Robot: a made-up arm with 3 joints. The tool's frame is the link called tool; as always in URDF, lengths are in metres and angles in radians.
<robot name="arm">
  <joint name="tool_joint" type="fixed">
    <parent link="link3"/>
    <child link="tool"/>
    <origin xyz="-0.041 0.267 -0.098"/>
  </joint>
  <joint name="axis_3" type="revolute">
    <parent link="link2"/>
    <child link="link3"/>
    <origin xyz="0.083 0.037 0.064"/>
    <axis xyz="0 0 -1"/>
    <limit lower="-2.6" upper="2.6" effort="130" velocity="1.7"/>
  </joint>
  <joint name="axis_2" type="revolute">
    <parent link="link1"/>
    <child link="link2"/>
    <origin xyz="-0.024 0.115 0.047"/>
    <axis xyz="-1 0 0"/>
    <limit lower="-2.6" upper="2.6" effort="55" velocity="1.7"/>
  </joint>
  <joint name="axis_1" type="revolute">
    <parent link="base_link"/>
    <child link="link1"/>
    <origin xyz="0 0 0.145"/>
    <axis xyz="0 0 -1"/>
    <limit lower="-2.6" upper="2.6" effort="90" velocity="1.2"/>
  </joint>
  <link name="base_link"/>
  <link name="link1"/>
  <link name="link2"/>
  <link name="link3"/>
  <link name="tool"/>
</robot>
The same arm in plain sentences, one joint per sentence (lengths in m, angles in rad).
The arm has three revolute joints in a row. What follows holds with every joint at zero, and every direction is one of the base frame's.
Joint 1 sits 0.145 m along +z from the base frame's origin and rotates about -z, from -2.6 to 2.6 rad.
Joint 2 sits 0.024 m along -x and 0.115 m along +y and 0.047 m along +z from joint 1 and rotates about -x, from -2.6 to 2.6 rad.
Joint 3 sits 0.083 m along +x and 0.037 m along +y and 0.064 m along +z from joint 2 and rotates about -z, from -2.6 to 2.6 rad.
The tool frame, which is the frame that the pose is given for, sits 0.041 m along -x and 0.267 m along +y and 0.098 m along -z from joint 3; its axes are parallel to the base frame's.

